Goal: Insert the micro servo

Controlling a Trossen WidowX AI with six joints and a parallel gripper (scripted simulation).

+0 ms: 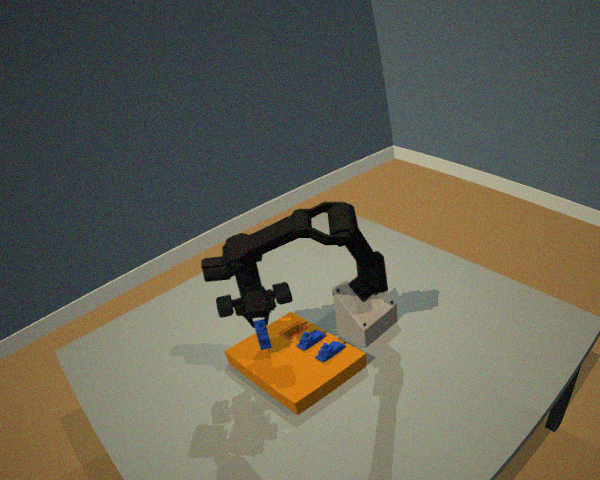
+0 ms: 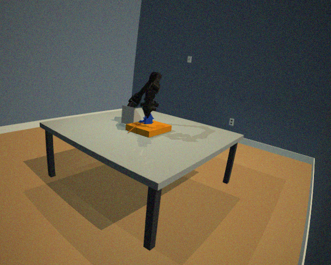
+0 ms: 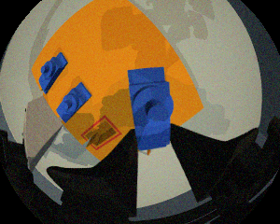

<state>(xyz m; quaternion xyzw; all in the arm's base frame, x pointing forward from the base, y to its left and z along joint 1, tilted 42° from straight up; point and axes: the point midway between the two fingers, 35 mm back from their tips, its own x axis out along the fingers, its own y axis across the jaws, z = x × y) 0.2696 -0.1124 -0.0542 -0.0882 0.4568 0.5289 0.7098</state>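
Now: gripper tip 10 cm above the orange deck, 8 cm to the right of it and 2 cm short of it.
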